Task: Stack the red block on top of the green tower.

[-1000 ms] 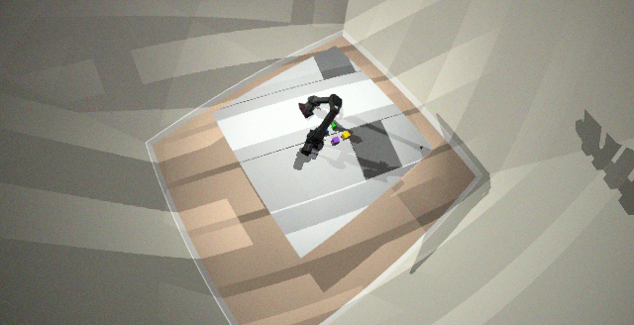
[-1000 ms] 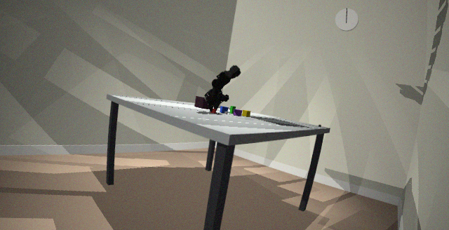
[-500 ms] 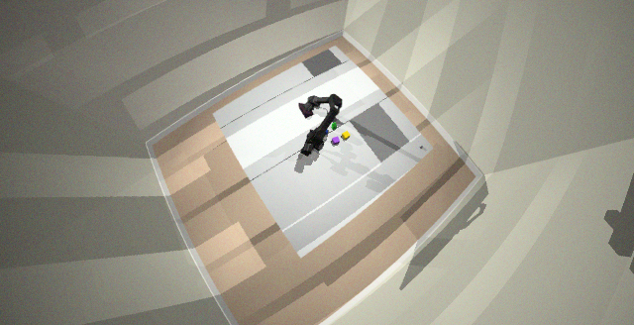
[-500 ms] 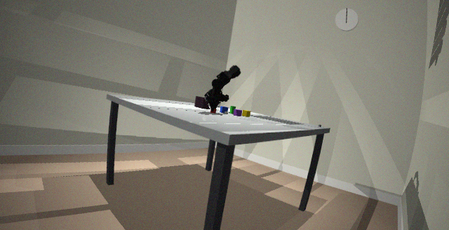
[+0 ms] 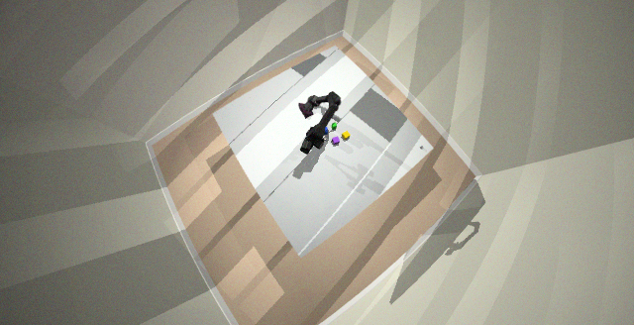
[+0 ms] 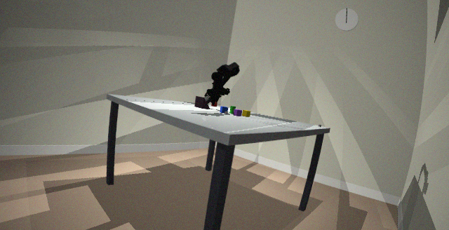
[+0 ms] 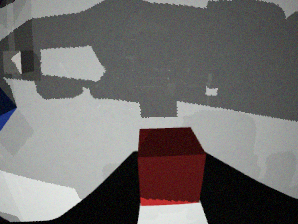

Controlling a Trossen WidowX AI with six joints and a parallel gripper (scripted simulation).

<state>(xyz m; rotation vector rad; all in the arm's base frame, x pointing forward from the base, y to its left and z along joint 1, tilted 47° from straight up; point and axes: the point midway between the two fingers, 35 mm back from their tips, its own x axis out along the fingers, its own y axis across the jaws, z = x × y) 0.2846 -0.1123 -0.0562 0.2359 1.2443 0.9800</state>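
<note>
Now: gripper tip 15 cm to the right of the blue block, 6 cm past it and 3 cm above it. The rest, counted from my gripper tip: red block 1 cm above; then purple block 18 cm to the left, 5 cm ahead, 3 cm below; then yellow block 27 cm to the left, 5 cm ahead, 3 cm below.
</note>
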